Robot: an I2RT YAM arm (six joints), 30 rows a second.
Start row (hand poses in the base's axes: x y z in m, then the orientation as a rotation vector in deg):
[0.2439 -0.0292 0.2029 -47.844 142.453 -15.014]
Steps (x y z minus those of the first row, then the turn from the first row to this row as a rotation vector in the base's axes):
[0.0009 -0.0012 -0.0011 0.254 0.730 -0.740]
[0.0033 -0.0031 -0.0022 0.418 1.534 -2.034]
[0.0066 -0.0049 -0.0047 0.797 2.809 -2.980]
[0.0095 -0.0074 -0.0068 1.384 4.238 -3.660]
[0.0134 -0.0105 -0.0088 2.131 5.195 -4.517]
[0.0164 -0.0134 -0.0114 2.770 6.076 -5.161]
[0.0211 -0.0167 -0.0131 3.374 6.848 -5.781]
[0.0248 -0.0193 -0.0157 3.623 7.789 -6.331]
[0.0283 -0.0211 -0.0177 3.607 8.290 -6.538]
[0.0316 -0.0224 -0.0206 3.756 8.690 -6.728]
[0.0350 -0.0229 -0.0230 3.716 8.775 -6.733]
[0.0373 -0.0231 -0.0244 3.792 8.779 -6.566]
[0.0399 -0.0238 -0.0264 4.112 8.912 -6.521]
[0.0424 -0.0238 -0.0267 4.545 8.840 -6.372]
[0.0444 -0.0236 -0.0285 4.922 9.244 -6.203]
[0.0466 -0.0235 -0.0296 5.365 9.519 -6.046]
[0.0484 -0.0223 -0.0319 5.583 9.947 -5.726]
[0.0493 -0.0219 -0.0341 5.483 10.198 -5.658]
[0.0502 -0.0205 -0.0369 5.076 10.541 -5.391]
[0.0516 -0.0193 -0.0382 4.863 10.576 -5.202]
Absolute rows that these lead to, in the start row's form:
[0.2448 -0.0304 0.2018 -47.072 143.466 -14.689]
[0.2472 -0.0323 0.2007 -45.667 144.808 -14.640]
[0.2505 -0.0341 0.1982 -44.736 146.402 -14.022]
[0.2534 -0.0366 0.1961 -44.084 147.992 -12.978]
[0.2573 -0.0397 0.1941 -42.985 149.199 -11.955]
[0.2603 -0.0426 0.1915 -42.164 150.239 -11.018]
[0.2650 -0.0459 0.1898 -41.348 151.163 -10.153]
[0.2687 -0.0485 0.1872 -40.811 152.248 -9.652]
[0.2722 -0.0503 0.1852 -40.695 152.806 -9.546]
[0.2755 -0.0516 0.1823 -40.501 153.242 -9.260]
[0.2789 -0.0521 0.1799 -40.536 153.328 -9.279]
[0.2812 -0.0523 0.1785 -40.720 153.249 -9.120]
[0.2838 -0.0530 0.1765 -40.680 153.313 -8.635]
[0.2863 -0.0530 0.1762 -40.667 153.124 -8.048]
[0.2883 -0.0528 0.1744 -40.838 153.373 -7.334]
[0.2905 -0.0527 0.1733 -40.929 153.497 -6.590]
[0.2923 -0.0515 0.1710 -41.368 153.718 -6.018]
[0.2932 -0.0511 0.1688 -41.570 153.933 -6.020]
[0.2941 -0.0497 0.1660 -42.188 154.187 -6.314]
[0.2955 -0.0485 0.1647 -42.533 154.163 -6.511]

